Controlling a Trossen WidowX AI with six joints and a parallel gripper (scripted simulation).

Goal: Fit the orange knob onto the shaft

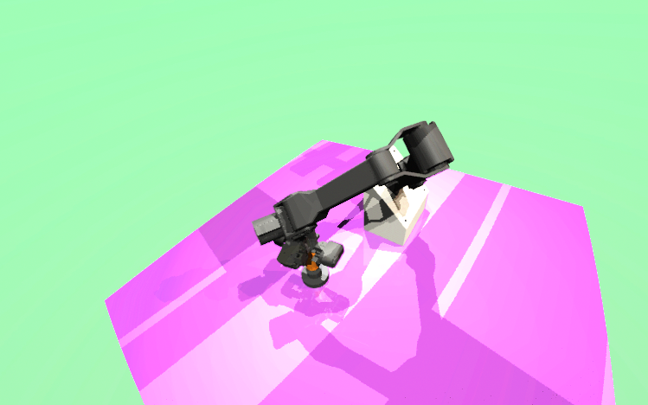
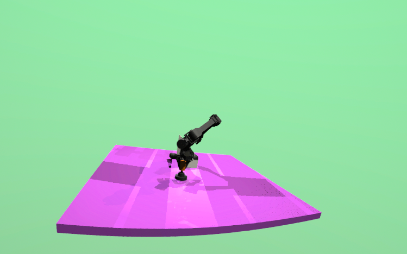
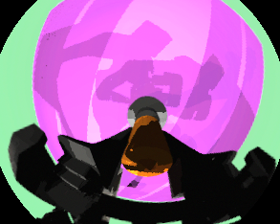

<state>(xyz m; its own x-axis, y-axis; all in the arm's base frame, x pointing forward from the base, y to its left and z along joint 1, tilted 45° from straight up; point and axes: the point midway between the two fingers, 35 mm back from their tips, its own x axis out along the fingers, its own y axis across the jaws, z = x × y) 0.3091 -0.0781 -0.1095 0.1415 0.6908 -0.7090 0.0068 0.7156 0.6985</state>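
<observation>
My gripper tip is now 2 cm below the orange knob. The rest, counted from my gripper tip: round pedestal: 4 cm below.
</observation>
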